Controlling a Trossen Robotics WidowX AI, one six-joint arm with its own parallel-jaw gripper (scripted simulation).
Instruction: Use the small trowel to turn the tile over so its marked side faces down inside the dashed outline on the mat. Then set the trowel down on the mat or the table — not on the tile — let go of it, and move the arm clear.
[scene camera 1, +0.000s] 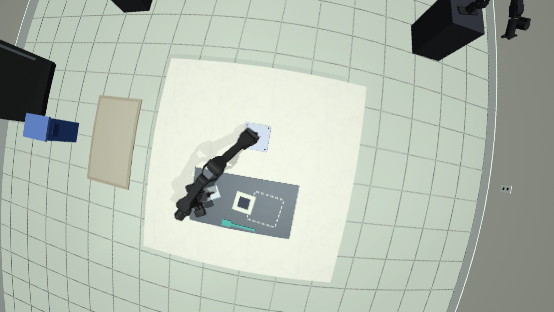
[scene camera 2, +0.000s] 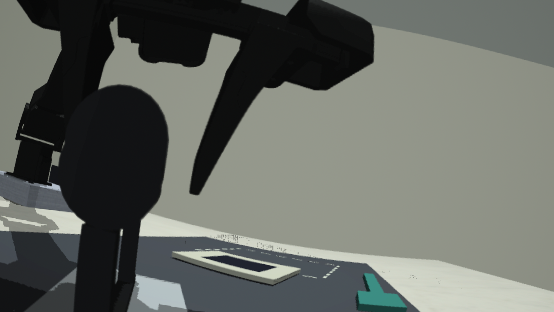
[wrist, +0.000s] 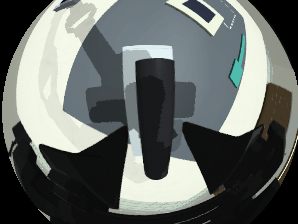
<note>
The gripper (scene camera 2: 131, 179) is open, holding nothing. Further things: a cream tile (scene camera 2: 271, 273).
The gripper shows as well in the wrist view (wrist: 155, 128).
</note>
